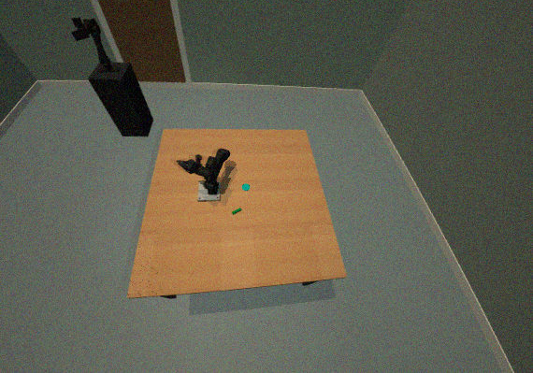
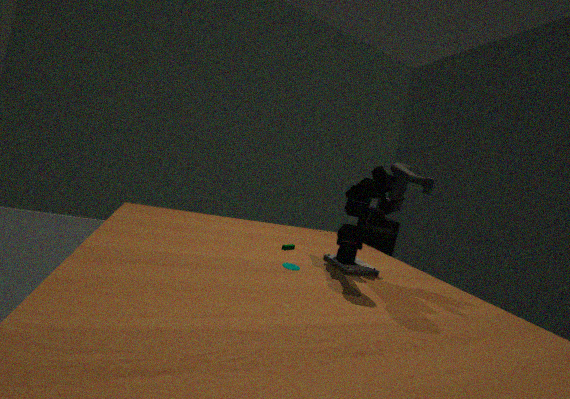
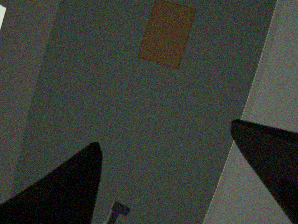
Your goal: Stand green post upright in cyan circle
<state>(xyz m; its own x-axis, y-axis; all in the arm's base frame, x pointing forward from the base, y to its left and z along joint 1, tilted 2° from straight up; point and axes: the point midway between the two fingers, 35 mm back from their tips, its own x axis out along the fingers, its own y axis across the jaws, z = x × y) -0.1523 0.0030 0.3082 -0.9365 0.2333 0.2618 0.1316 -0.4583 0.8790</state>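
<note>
Now: the green post 35 cm ahead of my gripper tip, 33 cm below it and 18 cm to the right of it. Also, from my gripper tip: cyan circle 42 cm ahead, 34 cm below, 2 cm to the left.
</note>
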